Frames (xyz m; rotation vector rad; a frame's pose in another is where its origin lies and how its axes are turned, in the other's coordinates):
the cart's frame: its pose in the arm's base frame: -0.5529 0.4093 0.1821 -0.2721 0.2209 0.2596
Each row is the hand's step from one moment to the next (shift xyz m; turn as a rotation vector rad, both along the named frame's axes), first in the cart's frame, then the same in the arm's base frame.
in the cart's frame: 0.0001 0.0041 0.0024 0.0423 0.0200 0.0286
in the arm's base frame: -0.0006 0.0045 0.0013 0.0394 0.0363 0.0116
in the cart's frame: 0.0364 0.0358 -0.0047 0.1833 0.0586 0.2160
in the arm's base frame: 0.0234 0.0400 -0.0219 0.1951 0.1582 0.1436
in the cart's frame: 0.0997 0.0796 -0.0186 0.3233 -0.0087 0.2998
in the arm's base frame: 0.0683 0.0908 -0.0610 0.3610 0.1511 0.2033
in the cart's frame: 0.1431 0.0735 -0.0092 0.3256 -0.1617 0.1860
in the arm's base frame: 0.1126 0.0974 -0.0615 0.3858 -0.0239 0.1318
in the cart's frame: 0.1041 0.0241 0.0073 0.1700 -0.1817 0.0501
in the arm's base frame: 0.0927 0.0476 -0.0247 0.2203 -0.1167 0.0475
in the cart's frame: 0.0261 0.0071 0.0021 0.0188 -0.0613 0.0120
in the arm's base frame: 0.0230 0.0130 -0.0062 0.0371 -0.0494 0.0210
